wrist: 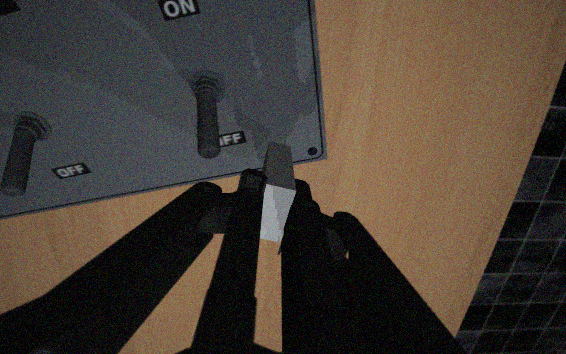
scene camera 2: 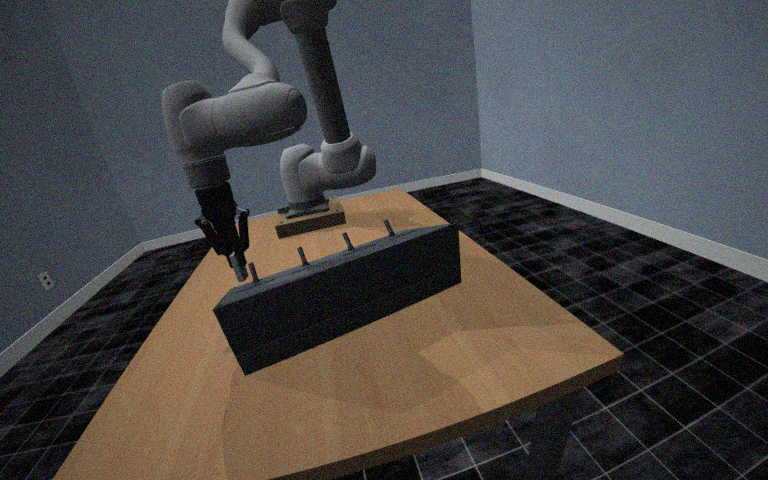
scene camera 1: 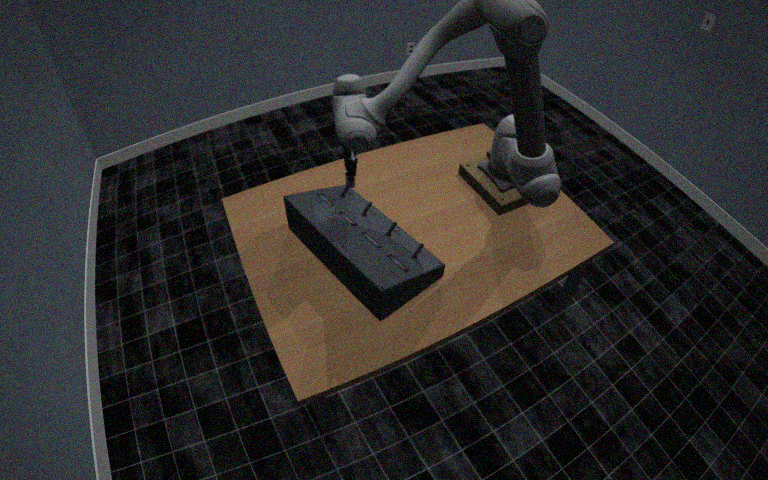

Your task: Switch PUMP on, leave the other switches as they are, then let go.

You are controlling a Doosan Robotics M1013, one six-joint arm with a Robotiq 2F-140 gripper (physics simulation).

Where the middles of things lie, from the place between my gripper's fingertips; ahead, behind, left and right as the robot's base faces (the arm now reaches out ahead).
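Hand 30 mm below the pump lever (wrist: 208, 140), 30 mm short of it, 40 mm to the right of it. Dark switch box (scene camera 2: 268, 320): 60 mm ahead of my hand, 240 mm to the left of it.
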